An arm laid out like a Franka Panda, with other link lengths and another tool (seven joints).
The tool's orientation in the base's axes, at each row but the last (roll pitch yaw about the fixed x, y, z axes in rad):
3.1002, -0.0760, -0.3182
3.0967, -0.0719, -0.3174
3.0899, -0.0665, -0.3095
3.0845, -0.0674, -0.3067
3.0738, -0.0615, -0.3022
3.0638, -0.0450, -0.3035
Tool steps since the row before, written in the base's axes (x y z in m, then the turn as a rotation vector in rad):
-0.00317, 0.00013, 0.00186, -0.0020, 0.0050, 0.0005
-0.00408, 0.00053, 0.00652, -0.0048, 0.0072, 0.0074
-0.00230, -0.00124, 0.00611, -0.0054, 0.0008, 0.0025
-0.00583, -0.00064, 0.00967, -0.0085, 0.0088, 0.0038
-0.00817, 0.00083, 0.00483, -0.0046, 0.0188, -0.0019
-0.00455, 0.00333, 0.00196, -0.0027, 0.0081, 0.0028
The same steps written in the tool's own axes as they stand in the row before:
-0.00290, 0.00095, -0.00205, -0.0034, -0.0041, -0.0009
-0.00356, 0.00107, -0.00675, -0.0063, -0.0050, -0.0081
-0.00140, 0.00220, -0.00611, -0.0052, 0.0010, -0.0028
-0.00470, 0.00294, -0.00986, -0.0105, -0.0056, -0.0048
-0.00773, 0.00200, -0.00519, -0.0101, -0.0166, 0.0002
-0.00524, -0.00164, -0.00233, -0.0049, -0.0067, -0.0036

